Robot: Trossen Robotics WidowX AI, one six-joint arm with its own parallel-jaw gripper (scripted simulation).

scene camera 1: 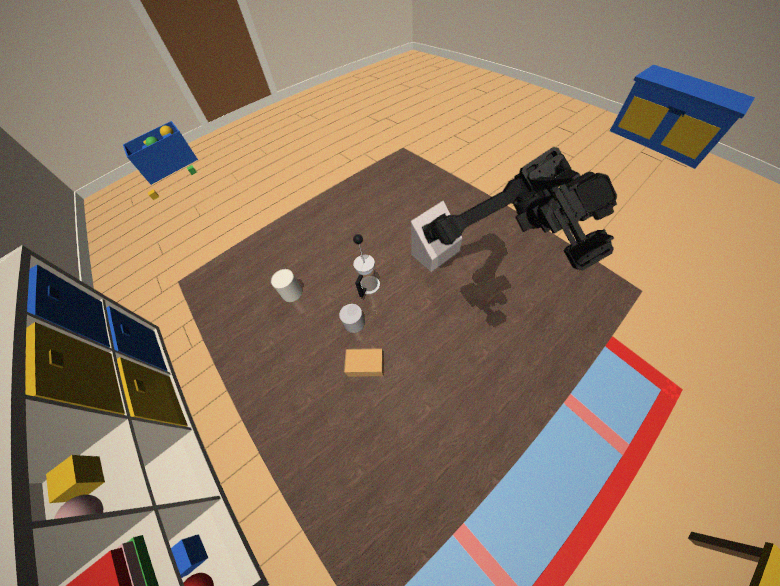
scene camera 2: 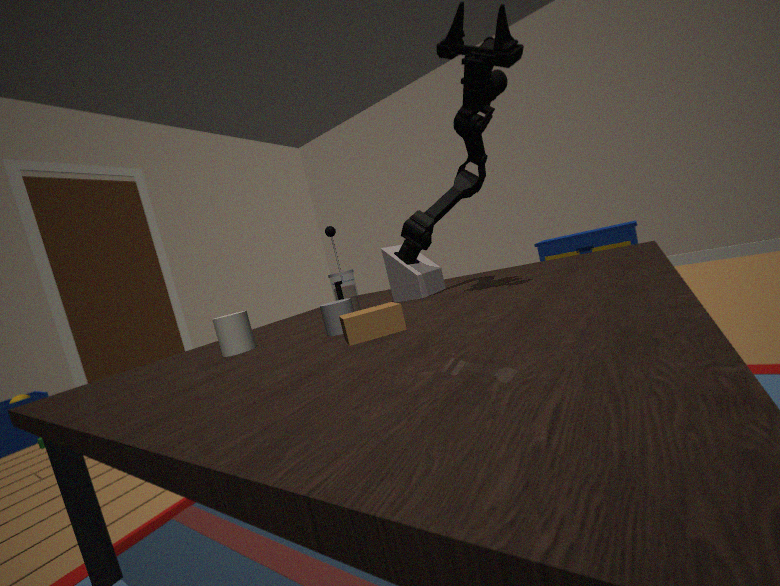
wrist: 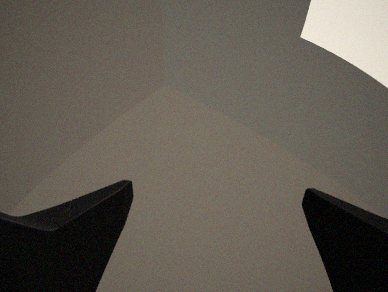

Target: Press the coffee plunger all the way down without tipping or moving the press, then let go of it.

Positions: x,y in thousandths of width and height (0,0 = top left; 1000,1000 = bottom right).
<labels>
A coffee press shows in scene camera 1 (471,484) and in scene camera 2 (440,485); in the wrist view it is out of frame. An orange box shows in scene camera 1 (461,620) and in scene camera 2 (490,547); in the wrist view it is out of frame.
</labels>
